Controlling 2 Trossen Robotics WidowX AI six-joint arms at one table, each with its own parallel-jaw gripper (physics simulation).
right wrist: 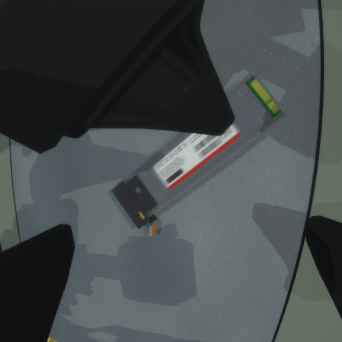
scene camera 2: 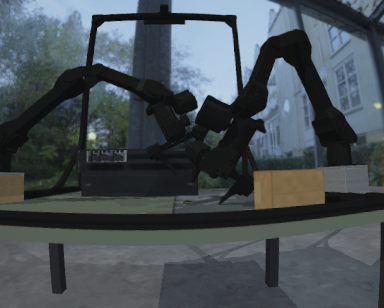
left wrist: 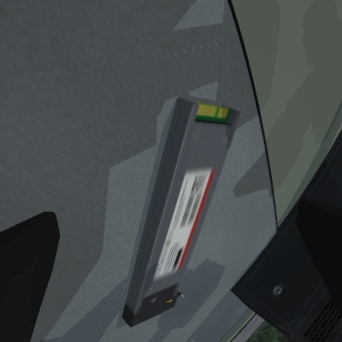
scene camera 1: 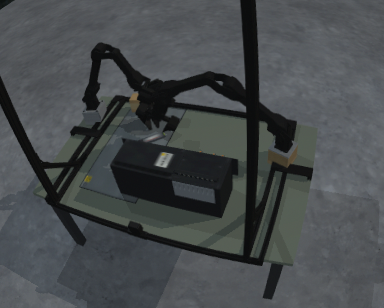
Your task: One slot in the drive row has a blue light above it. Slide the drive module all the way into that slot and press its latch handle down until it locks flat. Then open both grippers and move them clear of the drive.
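Frame: origin at the left arm's base, x ahead, y left, z up, level; centimetres.
Seen in the pictures: left gripper, between the fingertips: (right wrist: 182, 91) (scene camera 2: 205, 192) (left wrist: 180, 220) (scene camera 1: 154, 129); right gripper, between the fingertips: (right wrist: 194, 234) (scene camera 2: 190, 167) (scene camera 1: 153, 127); left arm's base, origin of its link: (scene camera 2: 340, 166) (scene camera 1: 93, 106); right arm's base, origin of its link: (scene camera 1: 283, 145).
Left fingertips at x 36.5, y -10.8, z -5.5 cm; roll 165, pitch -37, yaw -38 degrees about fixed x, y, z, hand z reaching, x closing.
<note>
Pixels of each thing's top centre, then the offset from my left fingertips to it. "spot": a spot on its surface instead. Level surfaces: height alone.
- grey drive module, centre of its top: (left wrist: 187, 234) (right wrist: 192, 164) (scene camera 2: 203, 198) (scene camera 1: 151, 139) dz -2.0, dx -0.7, dy -4.6 cm
- orange tab, a spot on its surface: (right wrist: 153, 229) spot: dz -2.5, dx -4.5, dy -9.5 cm
- black drive chassis, centre of its top: (scene camera 1: 168, 162) (scene camera 2: 141, 151) dz +14.4, dx +16.3, dy -32.8 cm
- grey mat, height of its surface: dz -2.9 cm
- green table, height of its surface: dz -3.1 cm
- wooden block, centre of its top: (scene camera 2: 288, 169) (scene camera 1: 141, 96) dz +5.1, dx -10.9, dy +18.5 cm
The grey drive module (scene camera 1: 154, 137) (left wrist: 175, 220) (right wrist: 200, 150) lies flat on the grey mat, label up, with a green-and-yellow connector at one end. An orange tab (right wrist: 153, 229) sticks out beside its dark end. My left gripper (scene camera 1: 153, 125) (scene camera 2: 207, 191) (left wrist: 180, 220) is open, low over the module. In the right wrist view, a left-gripper finger (right wrist: 212, 112) hides part of the label. My right gripper (right wrist: 194, 234) is open above the module, close beside the left one. The black drive chassis (scene camera 1: 172, 172) (scene camera 2: 140, 177) (left wrist: 277, 280) stands beside the module. No blue light shows.
The grey mat (scene camera 1: 100, 175) (left wrist: 75, 100) (right wrist: 240, 265) lies on the green table (scene camera 1: 215, 130). Dark frame posts (scene camera 1: 251, 125) rise at the table edges. A wooden block (scene camera 2: 290, 188) stands near the left arm's base. The two wrists crowd together over the mat.
</note>
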